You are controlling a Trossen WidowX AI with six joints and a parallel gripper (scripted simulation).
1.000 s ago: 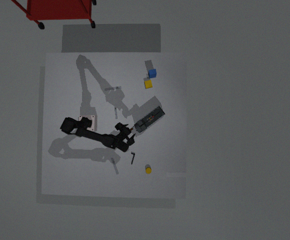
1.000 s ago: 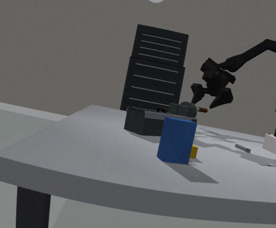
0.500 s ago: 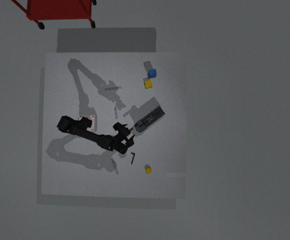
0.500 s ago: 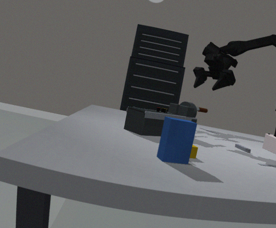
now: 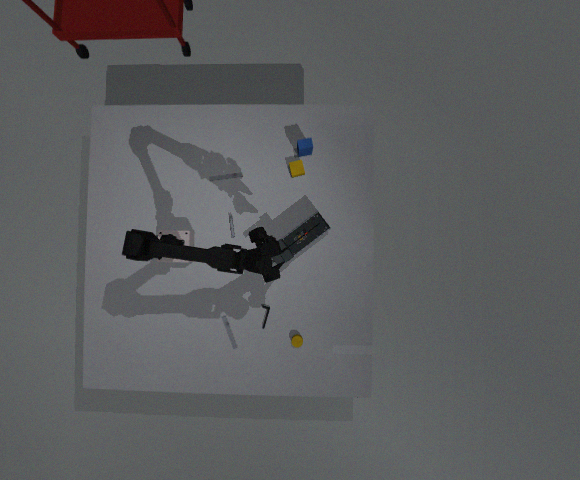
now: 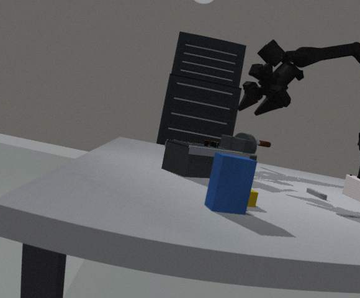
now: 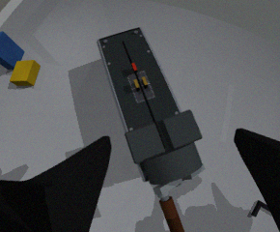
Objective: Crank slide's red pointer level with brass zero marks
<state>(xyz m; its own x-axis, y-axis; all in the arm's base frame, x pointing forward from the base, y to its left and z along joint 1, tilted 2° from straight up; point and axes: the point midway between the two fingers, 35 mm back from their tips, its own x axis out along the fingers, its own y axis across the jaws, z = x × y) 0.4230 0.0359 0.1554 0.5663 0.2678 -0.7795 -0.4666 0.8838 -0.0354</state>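
Now: the brown crank handle 80 mm below my gripper tip, 70 mm behind it and 50 mm to the right of it. The rest, counted from my gripper tip: red pointer: 100 mm below, 90 mm ahead, 80 mm to the left; black hex key: 280 mm to the right, 180 mm below, 30 mm behind; yellow block: 360 mm to the left, 170 mm below, 10 mm ahead.
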